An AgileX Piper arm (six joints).
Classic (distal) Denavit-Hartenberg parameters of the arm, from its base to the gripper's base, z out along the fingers. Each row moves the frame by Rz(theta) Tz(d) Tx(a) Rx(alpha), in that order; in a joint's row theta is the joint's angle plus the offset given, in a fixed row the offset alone. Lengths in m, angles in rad.
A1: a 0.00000, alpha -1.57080, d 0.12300, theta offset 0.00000
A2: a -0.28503, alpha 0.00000, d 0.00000, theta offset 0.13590
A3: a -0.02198, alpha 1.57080, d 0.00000, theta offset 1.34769
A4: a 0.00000, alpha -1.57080, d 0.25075, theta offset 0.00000
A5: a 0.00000, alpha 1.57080, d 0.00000, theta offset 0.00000
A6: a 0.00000, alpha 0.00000, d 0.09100, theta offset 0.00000
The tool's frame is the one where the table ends.
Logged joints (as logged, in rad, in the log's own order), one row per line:
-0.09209, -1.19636, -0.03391, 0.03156, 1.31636, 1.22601
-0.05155, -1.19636, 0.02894, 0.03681, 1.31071, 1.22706
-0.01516, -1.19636, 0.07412, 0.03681, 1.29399, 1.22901
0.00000, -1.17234, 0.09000, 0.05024, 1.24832, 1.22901
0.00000, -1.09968, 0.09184, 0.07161, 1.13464, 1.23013
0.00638, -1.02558, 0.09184, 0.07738, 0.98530, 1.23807
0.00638, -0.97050, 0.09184, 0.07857, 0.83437, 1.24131
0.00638, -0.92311, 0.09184, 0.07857, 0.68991, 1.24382
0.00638, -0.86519, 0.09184, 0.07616, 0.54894, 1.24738
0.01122, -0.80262, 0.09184, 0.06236, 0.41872, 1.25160
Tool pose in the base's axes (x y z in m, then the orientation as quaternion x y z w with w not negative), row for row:
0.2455, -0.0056, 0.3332, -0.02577, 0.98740, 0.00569, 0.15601
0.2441, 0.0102, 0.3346, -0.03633, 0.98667, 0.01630, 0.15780
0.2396, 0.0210, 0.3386, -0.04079, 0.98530, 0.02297, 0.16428
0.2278, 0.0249, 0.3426, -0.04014, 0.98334, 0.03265, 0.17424
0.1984, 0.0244, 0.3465, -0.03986, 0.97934, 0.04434, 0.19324
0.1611, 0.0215, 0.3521, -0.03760, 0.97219, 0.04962, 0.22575
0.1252, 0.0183, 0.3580, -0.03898, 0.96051, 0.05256, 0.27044
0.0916, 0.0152, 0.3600, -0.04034, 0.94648, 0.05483, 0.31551
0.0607, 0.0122, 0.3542, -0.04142, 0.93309, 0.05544, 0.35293
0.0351, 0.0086, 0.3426, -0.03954, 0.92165, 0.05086, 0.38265
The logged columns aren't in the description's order. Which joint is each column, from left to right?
Columns, left to right: A6, A3, A1, A4, A2, A5.
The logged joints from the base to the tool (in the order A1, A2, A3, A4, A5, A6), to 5 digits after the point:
-0.03391, 1.31636, -1.19636, 0.03156, 1.22601, -0.09209
0.02894, 1.31071, -1.19636, 0.03681, 1.22706, -0.05155
0.07412, 1.29399, -1.19636, 0.03681, 1.22901, -0.01516
0.09000, 1.24832, -1.17234, 0.05024, 1.22901, 0.00000
0.09184, 1.13464, -1.09968, 0.07161, 1.23013, 0.00000
0.09184, 0.98530, -1.02558, 0.07738, 1.23807, 0.00638
0.09184, 0.83437, -0.97050, 0.07857, 1.24131, 0.00638
0.09184, 0.68991, -0.92311, 0.07857, 1.24382, 0.00638
0.09184, 0.54894, -0.86519, 0.07616, 1.24738, 0.00638
0.09184, 0.41872, -0.80262, 0.06236, 1.25160, 0.01122

